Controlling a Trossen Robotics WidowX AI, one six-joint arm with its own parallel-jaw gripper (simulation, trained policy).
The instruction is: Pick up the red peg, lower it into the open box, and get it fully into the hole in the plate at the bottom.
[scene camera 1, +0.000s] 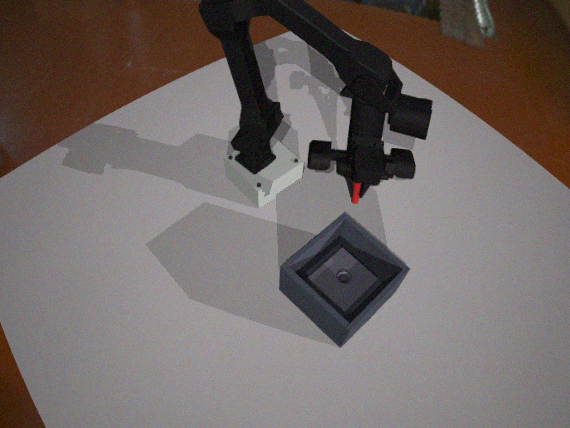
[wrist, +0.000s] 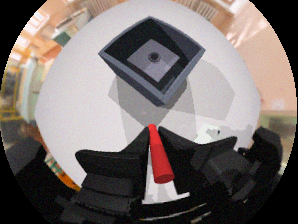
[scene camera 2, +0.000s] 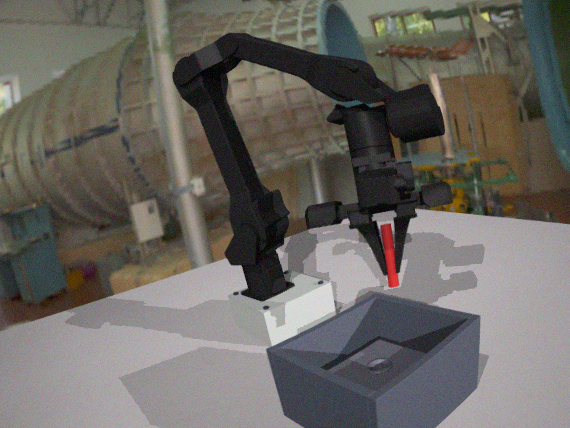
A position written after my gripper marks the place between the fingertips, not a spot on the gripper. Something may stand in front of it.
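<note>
Plate (scene camera 1: 343, 282), my gripper (scene camera 1: 355, 196). My gripper (scene camera 2: 392, 273), grey box (scene camera 2: 447, 374), plate (scene camera 2: 373, 367). Red peg (wrist: 162, 173), grey box (wrist: 115, 53), plate (wrist: 153, 61), my gripper (wrist: 153, 129).
</note>
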